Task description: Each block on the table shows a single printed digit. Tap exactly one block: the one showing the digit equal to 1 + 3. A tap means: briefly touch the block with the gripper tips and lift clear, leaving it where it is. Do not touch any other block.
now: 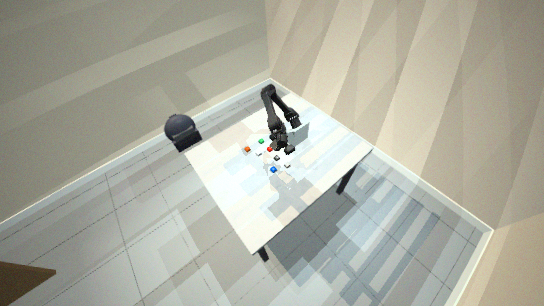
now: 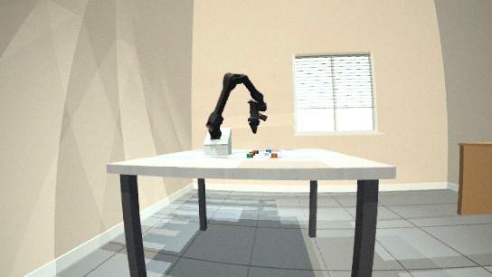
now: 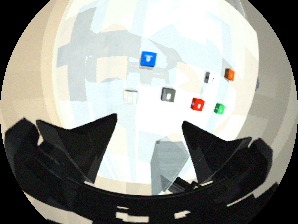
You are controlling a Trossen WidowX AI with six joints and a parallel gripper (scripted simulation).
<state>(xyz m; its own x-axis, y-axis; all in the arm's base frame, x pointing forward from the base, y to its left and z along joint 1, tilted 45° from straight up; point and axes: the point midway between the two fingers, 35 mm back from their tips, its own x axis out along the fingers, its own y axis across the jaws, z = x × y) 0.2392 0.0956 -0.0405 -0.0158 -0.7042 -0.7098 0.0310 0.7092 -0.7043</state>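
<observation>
Now: gripper tip 1 cm short of the black block, 5 cm to the left of it and 12 cm above it. Also, from my gripper tip: pale block: 8 cm ahead, 17 cm to the right, 12 cm below; red block: 1 cm behind, 14 cm to the right, 12 cm below; blue block: 9 cm ahead, 1 cm to the left, 12 cm below.
</observation>
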